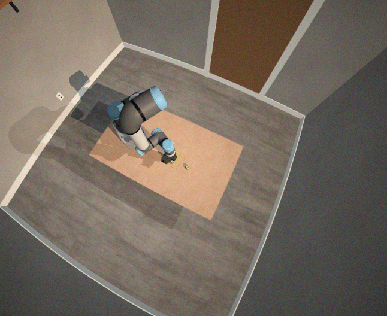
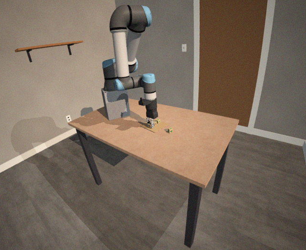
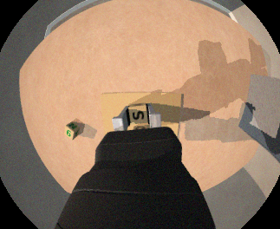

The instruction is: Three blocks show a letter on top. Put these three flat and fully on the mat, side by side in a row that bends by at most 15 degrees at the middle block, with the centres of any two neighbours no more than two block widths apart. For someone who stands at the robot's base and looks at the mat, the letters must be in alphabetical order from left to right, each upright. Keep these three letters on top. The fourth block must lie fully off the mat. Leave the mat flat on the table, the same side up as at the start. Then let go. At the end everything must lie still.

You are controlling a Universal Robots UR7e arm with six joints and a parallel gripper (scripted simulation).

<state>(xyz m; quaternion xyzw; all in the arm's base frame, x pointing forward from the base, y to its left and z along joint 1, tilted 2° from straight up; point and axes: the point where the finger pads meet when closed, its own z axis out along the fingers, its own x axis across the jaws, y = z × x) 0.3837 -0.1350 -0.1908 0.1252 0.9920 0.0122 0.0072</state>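
Now: hand 4 cm to the right of the tan mat, 2 cm above it and 1 cm short of it.
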